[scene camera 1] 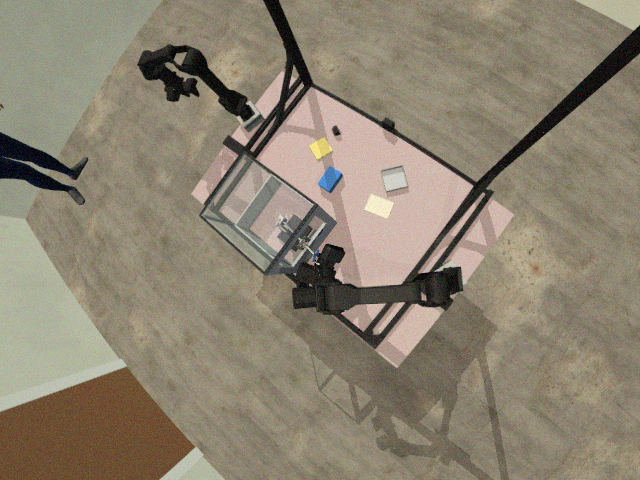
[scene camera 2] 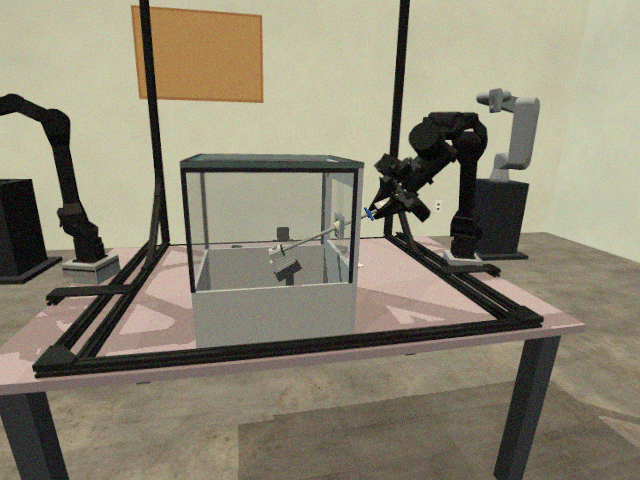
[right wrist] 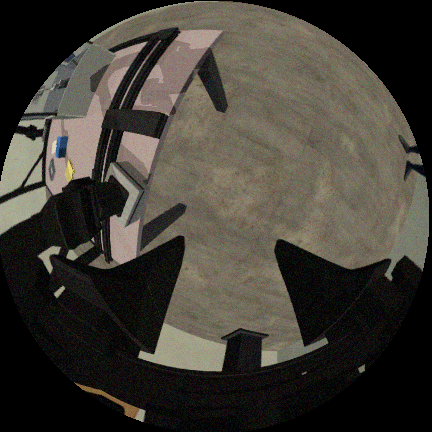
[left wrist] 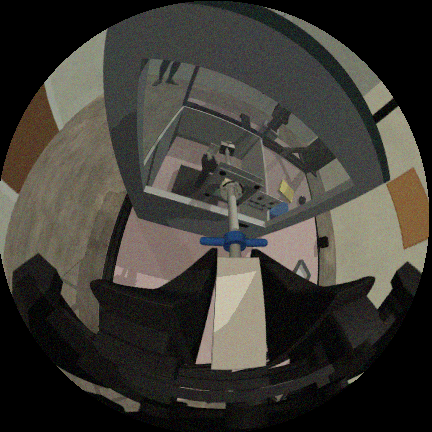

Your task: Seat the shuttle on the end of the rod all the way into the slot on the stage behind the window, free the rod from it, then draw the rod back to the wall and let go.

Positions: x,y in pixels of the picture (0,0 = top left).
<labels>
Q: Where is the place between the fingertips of my right gripper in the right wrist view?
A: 231,243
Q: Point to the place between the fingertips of my left gripper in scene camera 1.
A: At 318,256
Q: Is my right gripper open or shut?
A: Open.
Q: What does my right gripper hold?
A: Nothing.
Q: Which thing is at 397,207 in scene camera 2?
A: My left gripper.
</labels>
